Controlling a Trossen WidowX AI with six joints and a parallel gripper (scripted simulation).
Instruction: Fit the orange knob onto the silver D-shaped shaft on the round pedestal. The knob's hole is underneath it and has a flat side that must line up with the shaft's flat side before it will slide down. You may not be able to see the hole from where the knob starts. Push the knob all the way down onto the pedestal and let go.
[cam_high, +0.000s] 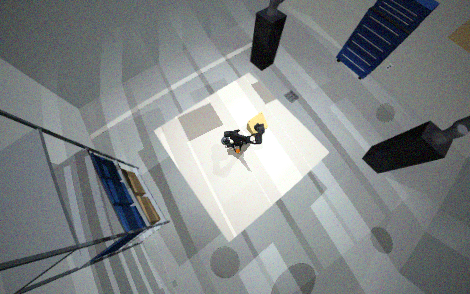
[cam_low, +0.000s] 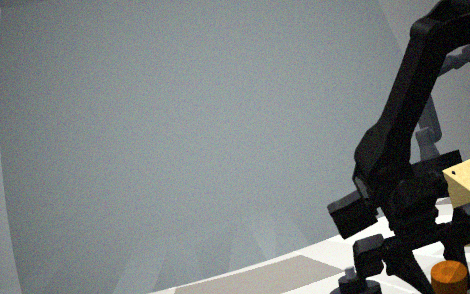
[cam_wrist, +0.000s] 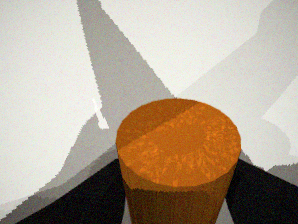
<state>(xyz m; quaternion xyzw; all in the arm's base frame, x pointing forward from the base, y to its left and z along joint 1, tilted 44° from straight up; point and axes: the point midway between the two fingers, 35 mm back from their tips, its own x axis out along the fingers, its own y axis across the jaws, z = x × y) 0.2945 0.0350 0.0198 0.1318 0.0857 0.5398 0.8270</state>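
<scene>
Now: the orange knob 1 cm above my gripper tip. The rest, counted from my gripper tip: dark round pedestal 1 cm ahead, 18 cm to the right.
</scene>
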